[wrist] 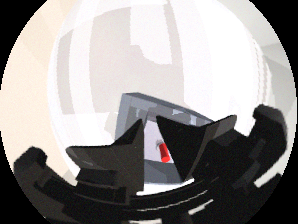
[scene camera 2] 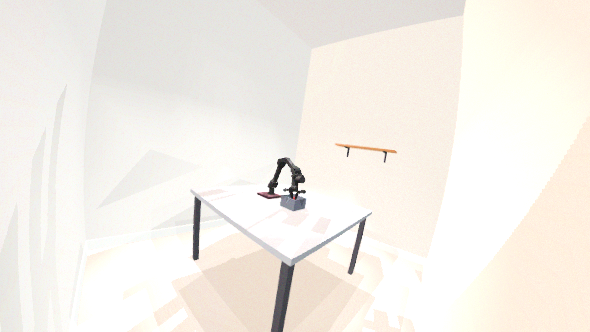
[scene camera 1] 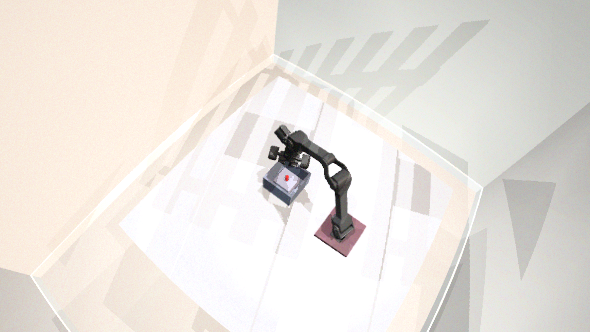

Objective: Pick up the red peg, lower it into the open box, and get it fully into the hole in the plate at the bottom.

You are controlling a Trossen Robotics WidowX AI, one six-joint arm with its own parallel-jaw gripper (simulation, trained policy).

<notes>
I see my gripper, a grey box and a pale plate.
</notes>
